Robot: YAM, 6 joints.
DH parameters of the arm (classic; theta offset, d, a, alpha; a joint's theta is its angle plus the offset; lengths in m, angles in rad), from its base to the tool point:
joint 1: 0 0.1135 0.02 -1.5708
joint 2: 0 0 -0.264 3.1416
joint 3: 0.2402 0 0.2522 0
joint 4: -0.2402 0 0.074 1.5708
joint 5: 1.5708 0 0 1.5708
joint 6: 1.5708 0.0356 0 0
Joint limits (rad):
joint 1: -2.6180..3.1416
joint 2: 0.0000..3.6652
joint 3: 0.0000..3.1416
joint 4: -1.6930..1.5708
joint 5: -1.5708..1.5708
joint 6: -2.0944..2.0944
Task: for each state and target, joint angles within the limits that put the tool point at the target. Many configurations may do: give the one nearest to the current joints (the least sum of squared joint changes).
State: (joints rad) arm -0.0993 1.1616 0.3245 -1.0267 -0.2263 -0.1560
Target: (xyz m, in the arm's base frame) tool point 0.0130 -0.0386 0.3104
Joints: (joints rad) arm -0.8713 0.3815 0.8874 -1.2570 0.4320 -0.1560
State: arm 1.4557 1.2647 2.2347 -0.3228 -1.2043 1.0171
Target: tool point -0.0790 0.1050 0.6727
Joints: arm 1.9625 1.4140 2.3964 -0.2052 -1.1815 1.0171
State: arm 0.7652 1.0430 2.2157 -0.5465 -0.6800 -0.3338
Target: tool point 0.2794 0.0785 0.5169
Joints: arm 0.2034 1.4651 1.9068 -0.6179 -0.6113 -0.3338
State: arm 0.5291 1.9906 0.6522 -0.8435 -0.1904 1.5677
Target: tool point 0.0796 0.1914 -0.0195
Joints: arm 1.1297 2.3029 0.7875 -0.6754 -0.2772 1.5677
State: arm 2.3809 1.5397 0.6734 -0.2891 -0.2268 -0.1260
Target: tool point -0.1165 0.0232 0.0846
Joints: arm 2.8340 1.3156 0.2910 -0.6754 -0.3786 -0.1260
